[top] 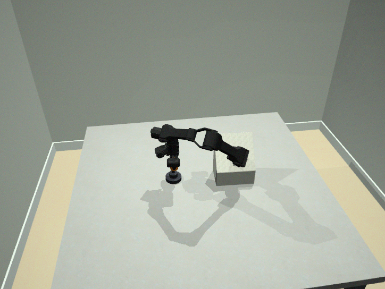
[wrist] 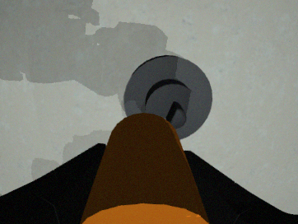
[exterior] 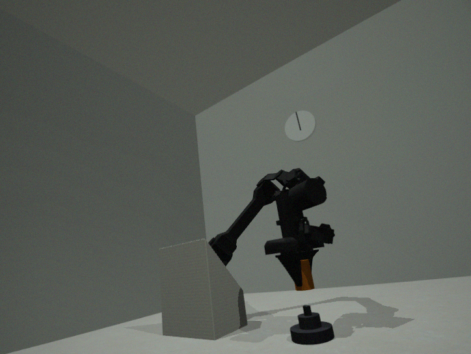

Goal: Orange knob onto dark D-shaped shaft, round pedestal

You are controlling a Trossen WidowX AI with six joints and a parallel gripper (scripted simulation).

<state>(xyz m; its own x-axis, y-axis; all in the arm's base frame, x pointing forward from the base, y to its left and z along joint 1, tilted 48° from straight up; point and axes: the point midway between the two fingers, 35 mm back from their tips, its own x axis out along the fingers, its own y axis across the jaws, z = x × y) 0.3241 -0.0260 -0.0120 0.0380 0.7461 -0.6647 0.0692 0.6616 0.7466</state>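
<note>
Now: the dark pedestal 2 cm to the right of my gripper tip and 7 cm below it. Also, from my gripper tip: orange knob (2 cm above).
</note>
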